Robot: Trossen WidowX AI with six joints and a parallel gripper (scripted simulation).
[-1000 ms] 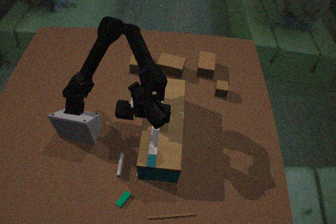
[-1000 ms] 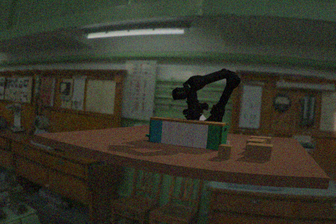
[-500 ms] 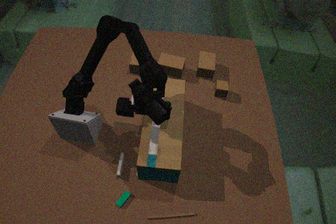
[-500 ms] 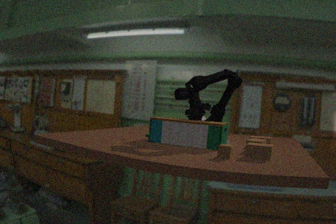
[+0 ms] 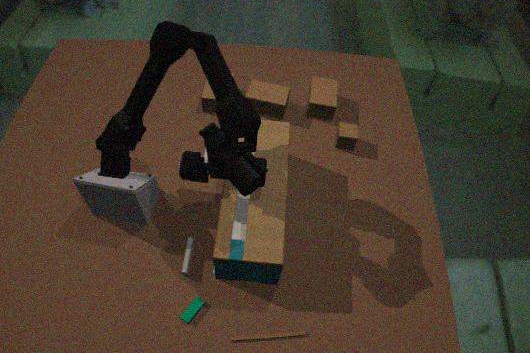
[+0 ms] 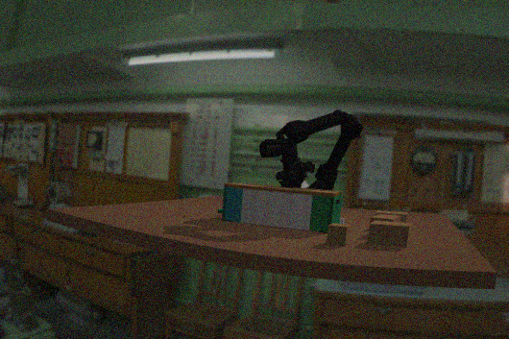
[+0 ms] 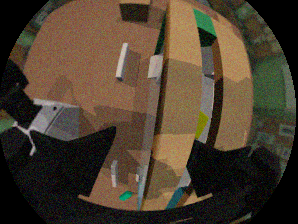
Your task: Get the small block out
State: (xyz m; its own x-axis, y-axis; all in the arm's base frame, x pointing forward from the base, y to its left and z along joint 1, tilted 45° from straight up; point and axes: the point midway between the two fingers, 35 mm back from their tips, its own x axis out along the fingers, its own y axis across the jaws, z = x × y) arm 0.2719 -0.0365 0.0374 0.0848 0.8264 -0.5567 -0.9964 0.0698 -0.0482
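Right now the long box is 40 mm ahead of my gripper tip, 20 mm to the right of it and 20 mm below it. Also, from my gripper tip: thin stick 340 mm to the right, 120 mm ahead, 80 mm below; then yellow block 60 mm ahead, 20 mm to the left; then green tile 290 mm to the right, 80 mm below, 50 mm behind.
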